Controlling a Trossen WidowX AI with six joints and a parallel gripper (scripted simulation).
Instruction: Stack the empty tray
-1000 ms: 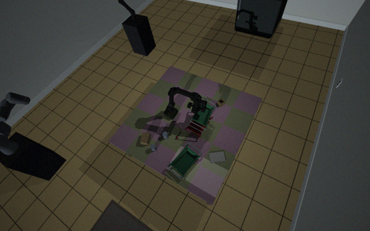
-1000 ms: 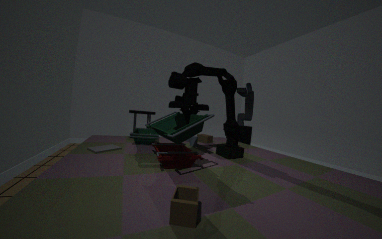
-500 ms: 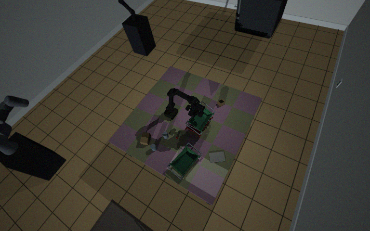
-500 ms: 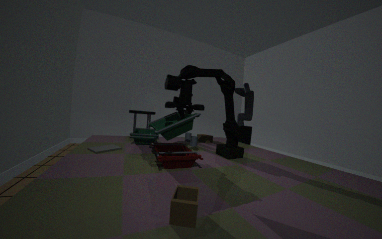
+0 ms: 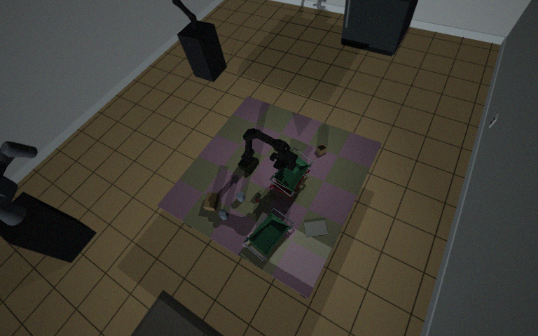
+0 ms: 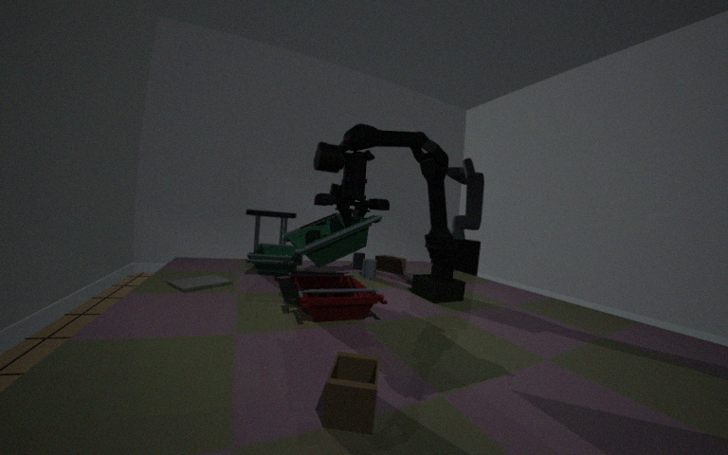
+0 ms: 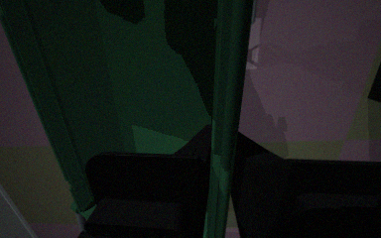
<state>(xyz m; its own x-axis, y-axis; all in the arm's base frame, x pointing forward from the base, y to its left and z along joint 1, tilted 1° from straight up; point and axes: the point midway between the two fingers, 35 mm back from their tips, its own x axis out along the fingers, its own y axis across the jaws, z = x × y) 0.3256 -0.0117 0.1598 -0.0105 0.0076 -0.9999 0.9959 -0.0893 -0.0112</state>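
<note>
The green tray lies 70 mm ahead of my gripper tip and 10 mm to the right of it. Round my gripper tip: tan open box 150 mm ahead, 360 mm to the left, 170 mm below.
</note>
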